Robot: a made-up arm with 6 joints.
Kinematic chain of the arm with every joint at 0, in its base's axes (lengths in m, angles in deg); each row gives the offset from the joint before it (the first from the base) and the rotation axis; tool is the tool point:
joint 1: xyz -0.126 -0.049 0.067 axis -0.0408 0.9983 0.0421
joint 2: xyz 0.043 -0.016 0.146 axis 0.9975 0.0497 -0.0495
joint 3: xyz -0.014 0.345 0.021 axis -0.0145 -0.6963 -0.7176
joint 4: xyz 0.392 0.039 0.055 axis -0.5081 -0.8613 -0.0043
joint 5: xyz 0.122 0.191 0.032 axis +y
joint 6: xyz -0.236 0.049 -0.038 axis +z
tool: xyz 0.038 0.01 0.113
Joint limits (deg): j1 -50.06..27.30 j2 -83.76..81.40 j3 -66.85..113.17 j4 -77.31..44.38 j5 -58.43..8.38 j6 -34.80..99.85
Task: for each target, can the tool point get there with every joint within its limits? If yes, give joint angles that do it. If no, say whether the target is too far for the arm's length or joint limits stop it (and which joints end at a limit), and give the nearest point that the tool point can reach.
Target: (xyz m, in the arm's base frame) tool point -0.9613 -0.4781 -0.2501
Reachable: no: joint limits stop it (at a limit: joint 1, joint 2, joint 3, joint 4, joint 5, joint 6) | nearest point -0.7011 -0.6032 0.1736 | short by 0.513 m
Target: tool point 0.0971 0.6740 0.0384
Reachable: yes | joints 12.90 -11.54 -27.57 -31.79 -48.61 22.68
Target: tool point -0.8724 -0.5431 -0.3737
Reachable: no: joint limits stop it (at a limit: joint 1, joint 2, joint 3, joint 5, joint 6) | nearest point -0.4624 -0.3058 -0.4647 | short by 0.482 m
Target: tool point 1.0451 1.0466 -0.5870
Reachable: no: too far | nearest point 0.4402 0.5367 -0.2482 | short by 0.861 m
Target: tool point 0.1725 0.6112 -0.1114
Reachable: yes | joints -9.69 -34.29 -43.45 -55.94 -34.41 -8.17
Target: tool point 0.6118 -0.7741 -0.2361
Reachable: no: joint limits stop it (at a limit: joint 1, joint 2, joint 4, joint 5, joint 6) | nearest point 0.4601 -0.2955 -0.2310 | short by 0.502 m
